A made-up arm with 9 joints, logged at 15 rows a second.
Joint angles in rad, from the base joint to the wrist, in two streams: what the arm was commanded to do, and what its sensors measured. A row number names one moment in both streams.
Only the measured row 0 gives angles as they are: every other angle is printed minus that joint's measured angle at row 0.
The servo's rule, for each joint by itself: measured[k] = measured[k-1] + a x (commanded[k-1-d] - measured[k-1]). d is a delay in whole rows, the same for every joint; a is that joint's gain. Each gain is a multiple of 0.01, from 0.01 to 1. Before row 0 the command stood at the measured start. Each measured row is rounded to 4 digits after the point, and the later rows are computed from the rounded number. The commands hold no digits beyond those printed.
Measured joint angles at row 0:
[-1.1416 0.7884 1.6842 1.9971 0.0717 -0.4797 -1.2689 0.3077 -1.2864]
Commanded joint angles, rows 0 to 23:
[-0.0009 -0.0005 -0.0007 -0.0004 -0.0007 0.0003 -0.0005 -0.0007 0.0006]
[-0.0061 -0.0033 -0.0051 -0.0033 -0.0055 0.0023 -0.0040 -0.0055 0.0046]
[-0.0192 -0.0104 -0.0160 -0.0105 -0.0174 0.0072 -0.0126 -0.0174 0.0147]
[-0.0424 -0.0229 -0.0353 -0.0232 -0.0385 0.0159 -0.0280 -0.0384 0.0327]
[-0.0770 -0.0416 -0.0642 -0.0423 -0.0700 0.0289 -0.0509 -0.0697 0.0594]
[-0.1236 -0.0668 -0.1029 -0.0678 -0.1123 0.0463 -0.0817 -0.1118 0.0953]
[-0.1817 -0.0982 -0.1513 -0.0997 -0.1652 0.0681 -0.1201 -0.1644 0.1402]
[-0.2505 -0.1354 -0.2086 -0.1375 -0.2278 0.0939 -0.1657 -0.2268 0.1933]
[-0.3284 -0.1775 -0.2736 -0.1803 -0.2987 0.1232 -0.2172 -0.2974 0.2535]
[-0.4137 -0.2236 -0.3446 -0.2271 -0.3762 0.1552 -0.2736 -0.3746 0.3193]
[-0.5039 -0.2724 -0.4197 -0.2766 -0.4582 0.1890 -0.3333 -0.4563 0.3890]
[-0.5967 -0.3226 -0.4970 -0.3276 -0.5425 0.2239 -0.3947 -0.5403 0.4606]
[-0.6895 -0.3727 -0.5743 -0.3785 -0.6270 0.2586 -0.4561 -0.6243 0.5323]
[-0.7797 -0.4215 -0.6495 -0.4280 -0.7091 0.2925 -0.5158 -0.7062 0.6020]
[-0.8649 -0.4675 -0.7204 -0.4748 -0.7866 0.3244 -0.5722 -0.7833 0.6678]
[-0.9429 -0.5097 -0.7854 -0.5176 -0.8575 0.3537 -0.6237 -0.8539 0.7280]
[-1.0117 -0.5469 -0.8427 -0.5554 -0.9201 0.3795 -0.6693 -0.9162 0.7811]
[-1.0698 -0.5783 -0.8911 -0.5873 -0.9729 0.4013 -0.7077 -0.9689 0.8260]
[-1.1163 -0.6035 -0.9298 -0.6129 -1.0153 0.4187 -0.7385 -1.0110 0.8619]
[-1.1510 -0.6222 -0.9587 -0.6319 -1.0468 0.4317 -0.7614 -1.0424 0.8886]
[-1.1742 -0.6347 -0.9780 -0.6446 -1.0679 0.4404 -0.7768 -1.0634 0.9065]
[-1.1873 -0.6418 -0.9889 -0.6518 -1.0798 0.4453 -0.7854 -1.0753 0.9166]
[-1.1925 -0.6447 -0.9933 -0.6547 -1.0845 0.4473 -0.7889 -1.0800 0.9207]
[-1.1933 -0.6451 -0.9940 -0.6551 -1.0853 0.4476 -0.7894 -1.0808 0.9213]
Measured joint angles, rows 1 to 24:
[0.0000 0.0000 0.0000 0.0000 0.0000 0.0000 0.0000 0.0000 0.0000]
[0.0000 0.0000 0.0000 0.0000 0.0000 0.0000 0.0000 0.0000 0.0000]
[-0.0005 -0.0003 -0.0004 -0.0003 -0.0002 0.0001 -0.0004 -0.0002 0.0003]
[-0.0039 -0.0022 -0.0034 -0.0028 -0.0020 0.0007 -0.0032 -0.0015 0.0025]
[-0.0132 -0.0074 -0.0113 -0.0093 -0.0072 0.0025 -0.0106 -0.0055 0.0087]
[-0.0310 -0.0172 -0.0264 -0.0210 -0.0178 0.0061 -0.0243 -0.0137 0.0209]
[-0.0591 -0.0326 -0.0502 -0.0389 -0.0355 0.0123 -0.0453 -0.0277 0.0405]
[-0.0984 -0.0541 -0.0834 -0.0632 -0.0616 0.0215 -0.0741 -0.0487 0.0684]
[-0.1492 -0.0819 -0.1262 -0.0939 -0.0968 0.0341 -0.1104 -0.0776 0.1050]
[-0.2110 -0.1156 -0.1781 -0.1305 -0.1413 0.0502 -0.1541 -0.1149 0.1500]
[-0.2826 -0.1546 -0.2383 -0.1723 -0.1948 0.0699 -0.2039 -0.1605 0.2028]
[-0.3626 -0.1981 -0.3053 -0.2183 -0.2565 0.0929 -0.2590 -0.2140 0.2622]
[-0.4488 -0.2449 -0.3774 -0.2673 -0.3251 0.1188 -0.3177 -0.2746 0.3269]
[-0.5390 -0.2939 -0.4527 -0.3180 -0.3990 0.1472 -0.3785 -0.3410 0.3951]
[-0.6308 -0.3435 -0.5293 -0.3688 -0.4765 0.1773 -0.4398 -0.4118 0.4651]
[-0.7216 -0.3926 -0.6050 -0.4185 -0.5556 0.2084 -0.4998 -0.4854 0.5349]
[-0.8090 -0.4398 -0.6777 -0.4658 -0.6341 0.2397 -0.5570 -0.5599 0.6027]
[-0.8907 -0.4838 -0.7456 -0.5093 -0.7101 0.2705 -0.6097 -0.6334 0.6666]
[-0.9645 -0.5236 -0.8068 -0.5480 -0.7815 0.2999 -0.6568 -0.7041 0.7250]
[-1.0287 -0.5581 -0.8599 -0.5810 -0.8466 0.3273 -0.6970 -0.7703 0.7765]
[-1.0821 -0.5867 -0.9039 -0.6078 -0.9040 0.3520 -0.7298 -0.8305 0.8201]
[-1.1241 -0.6091 -0.9384 -0.6280 -0.9526 0.3735 -0.7548 -0.8835 0.8550]
[-1.1547 -0.6252 -0.9633 -0.6419 -0.9918 0.3916 -0.7722 -0.9285 0.8813]
[-1.1746 -0.6357 -0.9794 -0.6502 -1.0217 0.4061 -0.7826 -0.9652 0.8993]
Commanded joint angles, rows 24 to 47:
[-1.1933 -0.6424 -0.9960 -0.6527 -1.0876 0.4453 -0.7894 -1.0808 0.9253]
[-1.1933 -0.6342 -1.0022 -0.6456 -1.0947 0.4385 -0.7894 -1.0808 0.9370]
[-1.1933 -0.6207 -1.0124 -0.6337 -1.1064 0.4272 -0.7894 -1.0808 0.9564]
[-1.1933 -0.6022 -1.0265 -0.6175 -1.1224 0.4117 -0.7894 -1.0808 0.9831]
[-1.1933 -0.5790 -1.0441 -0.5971 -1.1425 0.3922 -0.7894 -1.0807 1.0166]
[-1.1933 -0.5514 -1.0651 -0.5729 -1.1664 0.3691 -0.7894 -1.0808 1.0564]
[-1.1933 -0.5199 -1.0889 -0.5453 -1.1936 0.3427 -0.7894 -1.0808 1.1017]
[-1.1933 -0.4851 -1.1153 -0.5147 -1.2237 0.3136 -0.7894 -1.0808 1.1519]
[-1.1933 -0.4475 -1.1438 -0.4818 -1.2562 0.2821 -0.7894 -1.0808 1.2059]
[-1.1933 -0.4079 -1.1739 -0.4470 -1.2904 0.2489 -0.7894 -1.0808 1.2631]
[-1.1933 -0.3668 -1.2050 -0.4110 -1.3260 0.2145 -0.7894 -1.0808 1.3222]
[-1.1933 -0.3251 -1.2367 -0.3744 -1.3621 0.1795 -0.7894 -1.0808 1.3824]
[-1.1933 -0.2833 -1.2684 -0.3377 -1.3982 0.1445 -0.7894 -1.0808 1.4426]
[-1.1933 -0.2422 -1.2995 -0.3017 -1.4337 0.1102 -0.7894 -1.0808 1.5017]
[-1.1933 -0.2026 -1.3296 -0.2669 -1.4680 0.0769 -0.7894 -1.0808 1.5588]
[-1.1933 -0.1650 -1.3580 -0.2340 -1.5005 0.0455 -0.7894 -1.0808 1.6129]
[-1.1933 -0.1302 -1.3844 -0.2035 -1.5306 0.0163 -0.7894 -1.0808 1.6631]
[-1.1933 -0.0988 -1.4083 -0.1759 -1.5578 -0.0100 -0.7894 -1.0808 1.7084]
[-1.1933 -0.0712 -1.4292 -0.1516 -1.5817 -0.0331 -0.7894 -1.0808 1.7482]
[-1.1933 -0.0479 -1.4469 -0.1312 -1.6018 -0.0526 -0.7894 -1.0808 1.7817]
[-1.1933 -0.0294 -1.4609 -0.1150 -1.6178 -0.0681 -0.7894 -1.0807 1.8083]
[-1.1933 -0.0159 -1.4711 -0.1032 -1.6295 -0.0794 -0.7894 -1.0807 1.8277]
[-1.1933 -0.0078 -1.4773 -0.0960 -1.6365 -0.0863 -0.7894 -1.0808 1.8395]
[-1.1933 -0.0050 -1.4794 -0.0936 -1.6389 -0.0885 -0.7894 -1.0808 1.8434]
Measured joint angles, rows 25 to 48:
[-1.1855 -0.6414 -0.9882 -0.6540 -1.0431 0.4172 -0.7876 -0.9939 0.9102]
[-1.1903 -0.6437 -0.9919 -0.6549 -1.0574 0.4254 -0.7890 -1.0156 0.9159]
[-1.1921 -0.6429 -0.9945 -0.6531 -1.0677 0.4308 -0.7893 -1.0319 0.9207]
[-1.1928 -0.6374 -0.9994 -0.6468 -1.0769 0.4329 -0.7894 -1.0441 0.9290]
[-1.1931 -0.6269 -1.0076 -0.6358 -1.0869 0.4314 -0.7894 -1.0533 0.9430]
[-1.1932 -0.6113 -1.0195 -0.6204 -1.0990 0.4261 -0.7894 -1.0602 0.9635]
[-1.1933 -0.5910 -1.0350 -0.6008 -1.1138 0.4169 -0.7894 -1.0653 0.9906]
[-1.1933 -0.5661 -1.0540 -0.5774 -1.1317 0.4040 -0.7894 -1.0692 1.0242]
[-1.1933 -0.5370 -1.0760 -0.5504 -1.1527 0.3874 -0.7894 -1.0721 1.0637]
[-1.1933 -0.5043 -1.1008 -0.5204 -1.1768 0.3675 -0.7894 -1.0743 1.1087]
[-1.1933 -0.4685 -1.1279 -0.4880 -1.2038 0.3444 -0.7894 -1.0759 1.1583]
[-1.1933 -0.4303 -1.1569 -0.4536 -1.2332 0.3186 -0.7894 -1.0771 1.2117]
[-1.1933 -0.3903 -1.1872 -0.4178 -1.2648 0.2905 -0.7894 -1.0780 1.2681]
[-1.1933 -0.3492 -1.2184 -0.3813 -1.2979 0.2605 -0.7894 -1.0787 1.3264]
[-1.1933 -0.3077 -1.2499 -0.3447 -1.3320 0.2292 -0.7894 -1.0792 1.3857]
[-1.1933 -0.2664 -1.2811 -0.3086 -1.3666 0.1971 -0.7894 -1.0796 1.4449]
[-1.1933 -0.2262 -1.3117 -0.2736 -1.4011 0.1646 -0.7894 -1.0799 1.5030]
[-1.1933 -0.1876 -1.3409 -0.2403 -1.4349 0.1324 -0.7894 -1.0801 1.5590]
[-1.1933 -0.1514 -1.3683 -0.2094 -1.4674 0.1011 -0.7894 -1.0803 1.6121]
[-1.1933 -0.1183 -1.3935 -0.1813 -1.4981 0.0711 -0.7894 -1.0804 1.6612]
[-1.1933 -0.0886 -1.4160 -0.1564 -1.5265 0.0430 -0.7894 -1.0805 1.7056]
[-1.1933 -0.0630 -1.4355 -0.1352 -1.5521 0.0172 -0.7894 -1.0806 1.7444]
[-1.1933 -0.0418 -1.4515 -0.1182 -1.5744 -0.0058 -0.7894 -1.0806 1.7770]
[-1.1933 -0.0255 -1.4638 -0.1056 -1.5931 -0.0257 -0.7894 -1.0806 1.8029]

